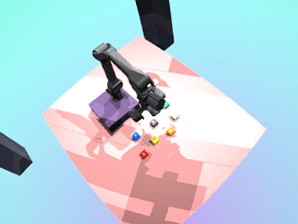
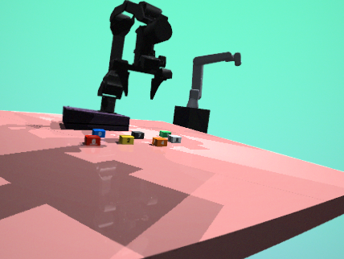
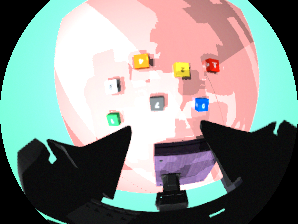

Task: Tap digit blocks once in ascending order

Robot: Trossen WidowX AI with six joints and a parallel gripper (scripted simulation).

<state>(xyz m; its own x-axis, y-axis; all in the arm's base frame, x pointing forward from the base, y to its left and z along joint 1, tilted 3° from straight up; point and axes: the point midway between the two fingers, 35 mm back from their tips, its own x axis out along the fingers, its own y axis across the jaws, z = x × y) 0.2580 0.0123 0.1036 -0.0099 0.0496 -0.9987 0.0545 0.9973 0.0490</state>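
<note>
Right now the blue block is 12 cm below my gripper tip, 11 cm to the right of it and 1 cm behind it. The rest, counted from my gripper tip: yellow block (12 cm below, 7 cm ahead, 6 cm to the right); orange block (12 cm below, 10 cm ahead, 3 cm to the left); dark grey block (12 cm below, 1 cm to the left).
</note>
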